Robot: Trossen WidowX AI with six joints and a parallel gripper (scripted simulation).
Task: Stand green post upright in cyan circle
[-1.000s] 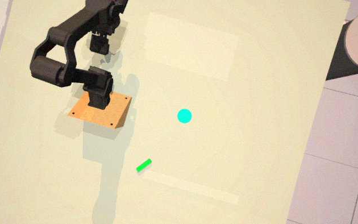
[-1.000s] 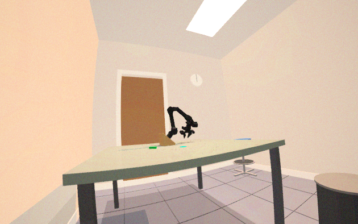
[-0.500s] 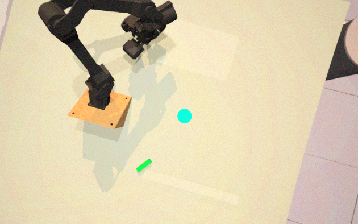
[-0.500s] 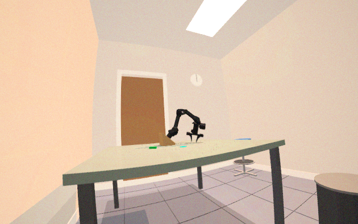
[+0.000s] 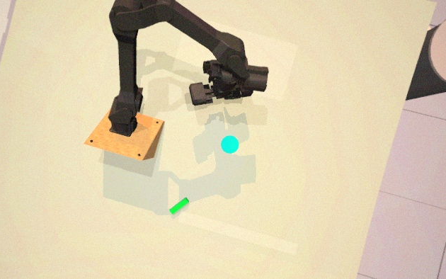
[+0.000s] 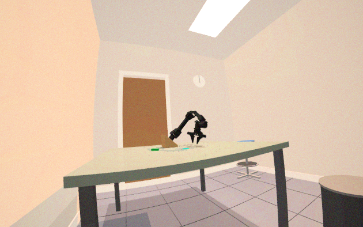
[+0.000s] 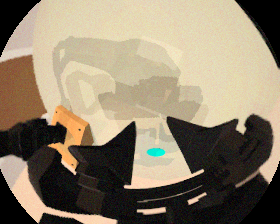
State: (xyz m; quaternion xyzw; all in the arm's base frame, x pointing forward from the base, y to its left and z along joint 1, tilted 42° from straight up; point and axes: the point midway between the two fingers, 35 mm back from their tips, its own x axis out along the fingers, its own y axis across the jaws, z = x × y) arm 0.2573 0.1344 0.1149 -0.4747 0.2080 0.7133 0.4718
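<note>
Right now the green post is 30 mm behind my gripper tip, 370 mm to the right of it and 20 mm below it. Round my gripper tip: cyan circle: 80 mm ahead, 130 mm to the right, 30 mm below.
</note>
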